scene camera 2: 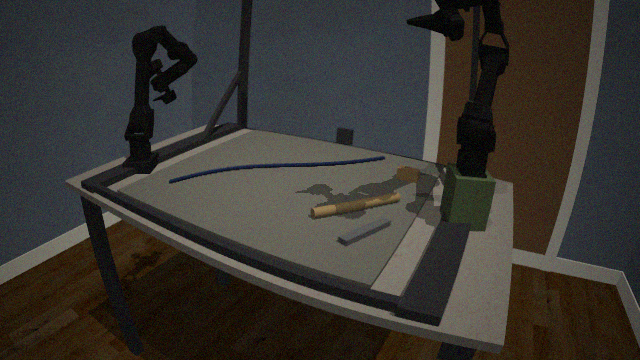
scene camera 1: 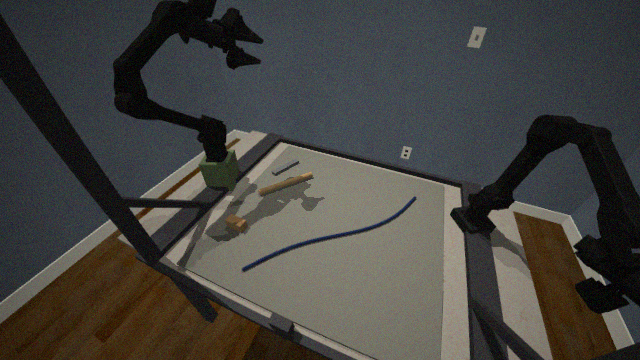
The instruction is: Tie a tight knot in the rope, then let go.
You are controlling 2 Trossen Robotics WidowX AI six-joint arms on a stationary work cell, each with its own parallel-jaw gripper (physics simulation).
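Frame: origin at the left arm's base, x right, y ahead, z up, level; metres.
Seen in the pictures: left gripper, fingertip midpoint: [scene camera 2: 398,6] [scene camera 1: 261,52]; left arm's base, link origin: [scene camera 2: 471,171] [scene camera 1: 217,156]; right arm's base, link origin: [scene camera 2: 140,157] [scene camera 1: 474,217].
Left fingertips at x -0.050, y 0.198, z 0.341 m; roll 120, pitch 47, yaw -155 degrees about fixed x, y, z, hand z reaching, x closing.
Note:
Pixels of each thing's top centre, then the offset from my left fingertips to it. "spot": a spot on its surface instead. Level surfaces: height alone.
- blue rope, surface spot: [scene camera 2: 280,165] spot: dz -0.449, dx +0.291, dy +0.266 m
- wooden cylinder, top centre: [scene camera 2: 358,200] [scene camera 1: 286,180] dz -0.433, dx +0.067, dy +0.053 m
- grey bar, top centre: [scene camera 2: 366,228] [scene camera 1: 285,165] dz -0.443, dx -0.042, dy +0.037 m
- orange-brown block, top centre: [scene camera 2: 408,168] [scene camera 1: 235,220] dz -0.425, dx +0.273, dy -0.083 m
- mat, surface height: dz -0.455 m
- green block, top centre: [scene camera 2: 471,172] [scene camera 1: 217,156] dz -0.341, dx +0.050, dy -0.198 m
A blue rope [scene camera 1: 320,239] [scene camera 2: 280,165] lies on the mat in one long, gently S-shaped line, with no loop or crossing. Its two ends lie apart. My left gripper [scene camera 1: 261,51] is open and empty, high above the table at the upper left in scene camera 1; in scene camera 2 part of it shows at the top right. My right gripper [scene camera 1: 576,267] is open and empty, off the mat at the right edge in scene camera 1. It shows small and dark at the upper left in scene camera 2. Neither gripper touches the rope.
A wooden cylinder [scene camera 1: 286,184] [scene camera 2: 355,205], a grey bar [scene camera 1: 286,167] [scene camera 2: 364,233] and an orange-brown block [scene camera 1: 236,223] [scene camera 2: 408,173] lie on the mat [scene camera 1: 390,280] [scene camera 2: 200,220]. A green block [scene camera 1: 219,171] [scene camera 2: 469,202] stands at the left arm's base.

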